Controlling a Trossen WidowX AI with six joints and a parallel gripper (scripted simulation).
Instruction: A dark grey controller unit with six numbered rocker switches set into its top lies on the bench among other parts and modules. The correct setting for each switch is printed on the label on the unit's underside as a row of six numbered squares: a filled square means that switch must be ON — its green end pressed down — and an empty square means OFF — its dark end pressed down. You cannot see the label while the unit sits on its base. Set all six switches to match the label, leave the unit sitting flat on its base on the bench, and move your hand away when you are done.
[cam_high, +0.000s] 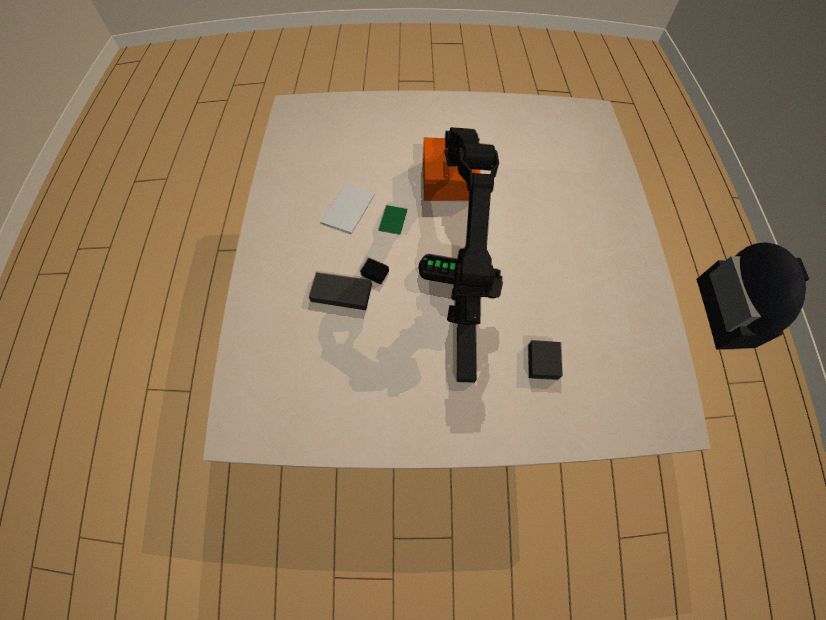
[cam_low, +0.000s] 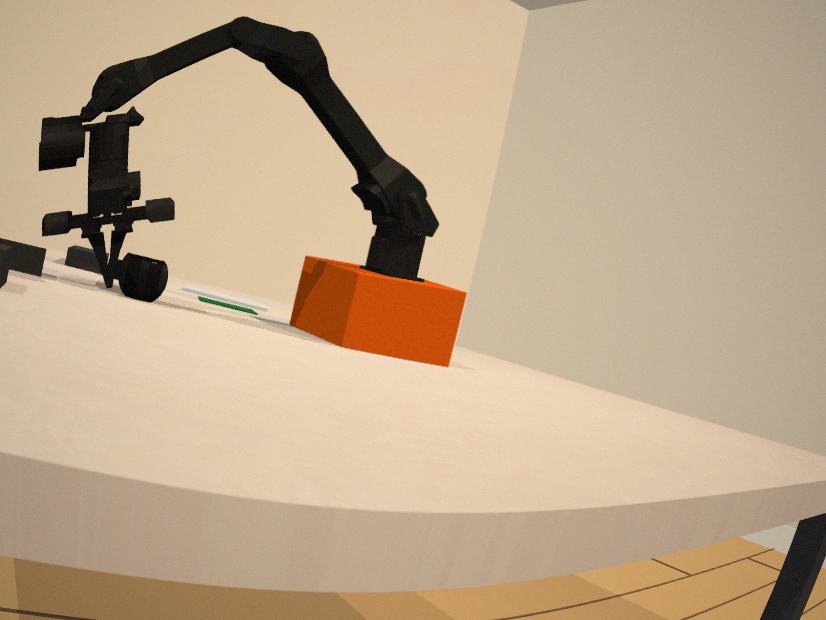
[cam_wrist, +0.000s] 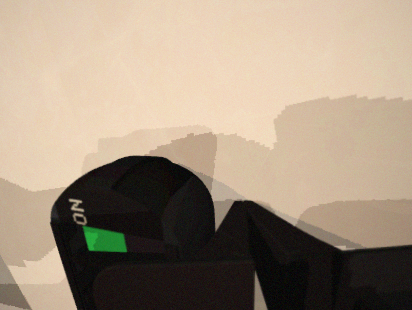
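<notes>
My gripper tip is now 230 mm to the left of the black cube, 90 mm past it and 10 mm below it. The rest, counted from my gripper tip: black bar (170 mm ahead, 30 mm to the right, 10 mm above); green card (270 mm behind, 150 mm to the right); dark square block (230 mm ahead, 170 mm to the left, 10 mm above).
</notes>
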